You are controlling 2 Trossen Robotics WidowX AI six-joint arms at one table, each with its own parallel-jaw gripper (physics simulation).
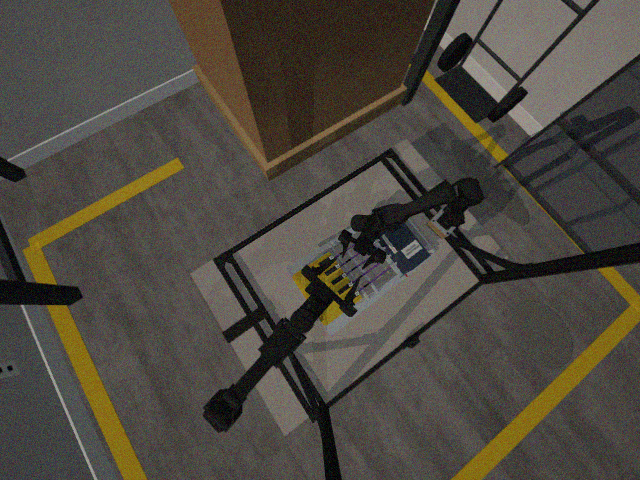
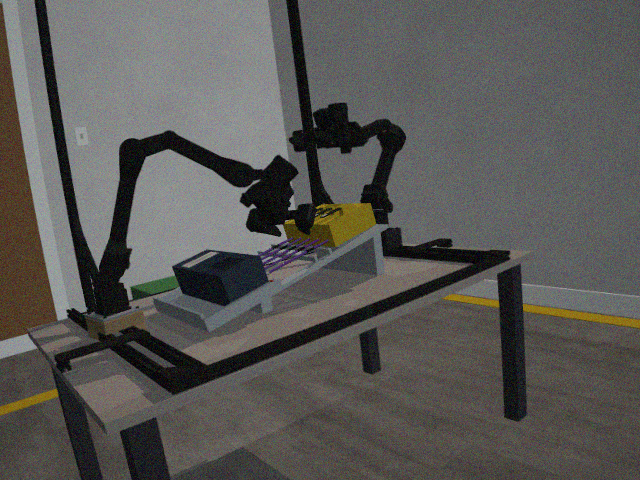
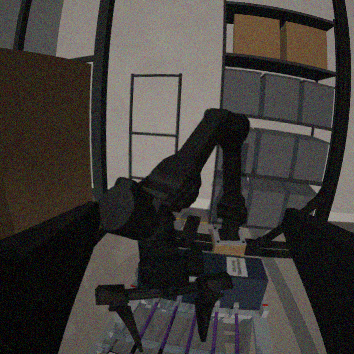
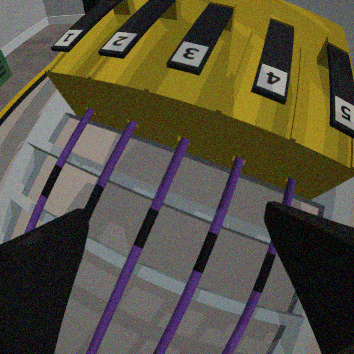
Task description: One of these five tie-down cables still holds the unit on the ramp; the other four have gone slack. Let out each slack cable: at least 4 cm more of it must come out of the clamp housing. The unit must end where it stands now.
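Observation:
The yellow clamp housing (image 1: 329,310) (image 2: 339,223) (image 4: 211,140) sits at the top of the grey ramp (image 2: 361,259), with five black levers numbered 1 to 5. Five purple cables (image 1: 361,270) (image 2: 290,251) (image 3: 191,330) (image 4: 172,165) with black bands run down to the dark blue unit (image 1: 409,248) (image 2: 218,276) (image 3: 246,281). My right gripper (image 1: 361,248) (image 2: 287,223) (image 3: 165,319) (image 4: 177,216) is open and empty, just above the cables near the housing, straddling cables 3 and 4. My left gripper (image 1: 330,288) (image 3: 195,216) is open and empty, high above the housing.
A green block (image 2: 153,287) lies on the table behind the unit. A black frame (image 1: 294,210) (image 2: 366,314) rims the table. A tall pole (image 2: 304,119) stands behind the housing. A large brown box (image 1: 309,71), a hand truck (image 1: 485,71) and a shelf rack (image 3: 225,105) stand around.

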